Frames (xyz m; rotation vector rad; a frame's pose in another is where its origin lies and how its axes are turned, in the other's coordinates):
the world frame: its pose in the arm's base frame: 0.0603 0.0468 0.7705 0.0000 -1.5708 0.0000
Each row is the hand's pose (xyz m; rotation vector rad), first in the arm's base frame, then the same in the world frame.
Working: the arm's base frame: its pose in the world frame: -0.7705 -0.0468 0.0603 0.0000 1.5708 0.0000

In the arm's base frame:
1: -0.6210 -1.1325 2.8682 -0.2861 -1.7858 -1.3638
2: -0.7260 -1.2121 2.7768 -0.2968 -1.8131 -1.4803
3: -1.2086 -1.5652 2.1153 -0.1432 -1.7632 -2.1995
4: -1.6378 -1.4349 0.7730 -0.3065 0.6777 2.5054
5: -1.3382 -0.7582 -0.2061 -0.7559 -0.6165 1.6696
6: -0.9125 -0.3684 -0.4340 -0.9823 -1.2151 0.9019
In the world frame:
1: 2.0977 -1.1793 0.6813 -0.9986 -0.4384 -0.6523
2: 2.0063 -1.2589 0.7863 -1.0672 -0.5046 -0.7107
3: 1.3448 -1.6120 1.2689 -1.3725 -0.7670 -1.2047
4: 0.0025 -1.4817 1.6981 1.7957 1.1304 2.2962
5: -0.9766 -0.8050 1.3985 0.6409 0.5034 1.7014
6: -1.2045 -0.4152 0.9728 -0.0528 0.1383 1.2374

